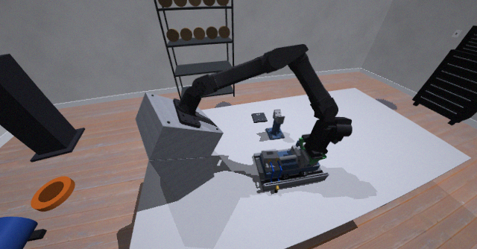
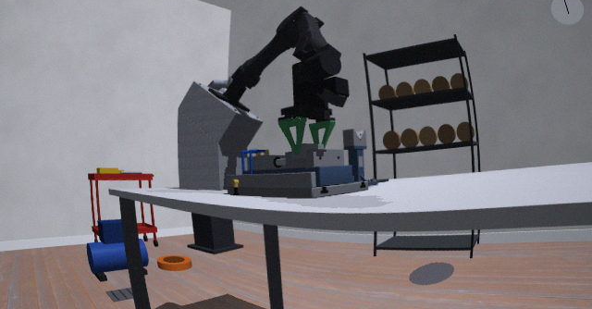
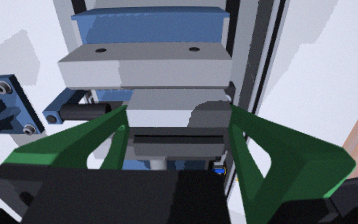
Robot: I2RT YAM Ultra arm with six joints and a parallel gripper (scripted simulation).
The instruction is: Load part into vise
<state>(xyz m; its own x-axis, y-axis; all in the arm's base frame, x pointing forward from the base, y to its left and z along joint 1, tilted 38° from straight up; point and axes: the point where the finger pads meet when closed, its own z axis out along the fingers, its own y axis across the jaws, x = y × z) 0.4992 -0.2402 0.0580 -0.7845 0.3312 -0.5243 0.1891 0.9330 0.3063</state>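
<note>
Right now the part is right at my hand. Also, from my hand: work stop: 60 mm to the left, 20 mm ahead, 10 mm below; fixed jaw: 40 mm ahead, 20 mm below, 10 mm to the left; moving jaw: 30 mm to the left, 30 mm behind, 20 mm below.
</note>
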